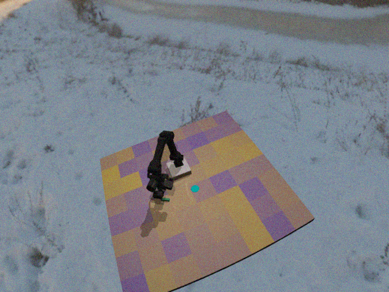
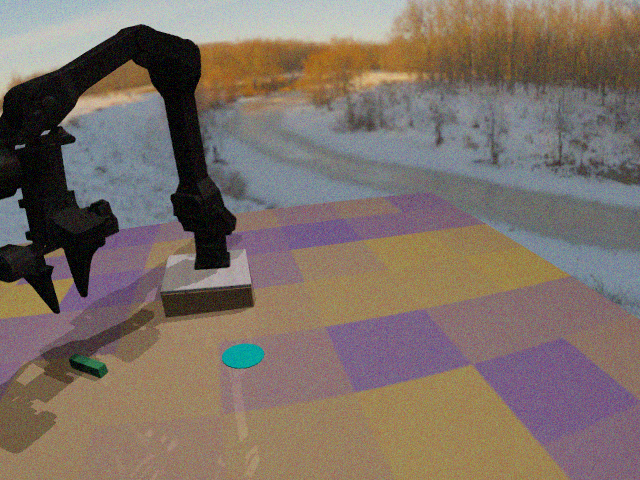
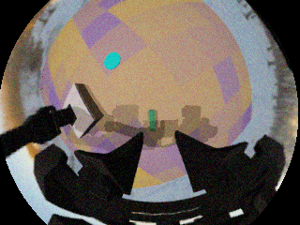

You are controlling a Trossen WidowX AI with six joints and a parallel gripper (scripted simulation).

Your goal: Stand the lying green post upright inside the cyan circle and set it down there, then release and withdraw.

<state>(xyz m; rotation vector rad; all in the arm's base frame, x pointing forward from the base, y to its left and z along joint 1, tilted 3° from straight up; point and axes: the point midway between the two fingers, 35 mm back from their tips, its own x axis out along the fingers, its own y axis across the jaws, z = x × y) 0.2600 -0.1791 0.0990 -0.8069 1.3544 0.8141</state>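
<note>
Now: the green post 11 cm below my gripper tip, 2 cm behind it and 1 cm to the right of it. Round my gripper tip: cyan circle: 22 cm to the left, 12 cm below, 2 cm behind.
</note>
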